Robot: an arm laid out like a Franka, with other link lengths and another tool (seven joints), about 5 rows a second.
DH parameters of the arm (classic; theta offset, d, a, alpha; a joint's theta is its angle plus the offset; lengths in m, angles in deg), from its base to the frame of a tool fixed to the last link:
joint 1: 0 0.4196 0 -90
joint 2: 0 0 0 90
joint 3: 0 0.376 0.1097 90
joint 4: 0 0 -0.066 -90
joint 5: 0 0.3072 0 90
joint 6: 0 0 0.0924 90
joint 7: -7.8 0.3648 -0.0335 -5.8
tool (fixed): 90 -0.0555 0 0
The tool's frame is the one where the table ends.
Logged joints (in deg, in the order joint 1, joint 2, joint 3, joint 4, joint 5, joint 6, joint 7), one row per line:
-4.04, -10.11, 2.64, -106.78, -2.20, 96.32, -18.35
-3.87, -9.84, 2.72, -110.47, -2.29, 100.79, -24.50
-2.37, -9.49, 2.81, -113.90, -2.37, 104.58, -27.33
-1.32, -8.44, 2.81, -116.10, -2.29, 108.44, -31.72
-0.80, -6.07, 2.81, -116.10, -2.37, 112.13, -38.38
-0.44, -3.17, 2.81, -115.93, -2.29, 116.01, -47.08
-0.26, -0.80, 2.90, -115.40, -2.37, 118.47, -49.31
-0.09, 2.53, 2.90, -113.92, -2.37, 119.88, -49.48
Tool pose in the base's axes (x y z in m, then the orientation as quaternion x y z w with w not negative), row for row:
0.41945, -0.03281, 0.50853, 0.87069, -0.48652, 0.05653, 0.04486
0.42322, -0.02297, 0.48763, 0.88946, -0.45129, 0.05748, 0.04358
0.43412, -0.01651, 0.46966, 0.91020, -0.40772, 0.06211, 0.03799
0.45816, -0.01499, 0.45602, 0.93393, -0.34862, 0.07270, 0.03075
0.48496, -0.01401, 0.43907, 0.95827, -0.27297, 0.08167, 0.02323
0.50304, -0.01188, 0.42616, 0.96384, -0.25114, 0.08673, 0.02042
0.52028, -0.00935, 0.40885, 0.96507, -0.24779, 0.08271, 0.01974
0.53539, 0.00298, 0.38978, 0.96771, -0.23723, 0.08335, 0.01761
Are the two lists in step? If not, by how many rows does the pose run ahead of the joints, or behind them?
The pose runs 1 row ahead of the joints: the pose in row i belongs to the joints in row i + 1.
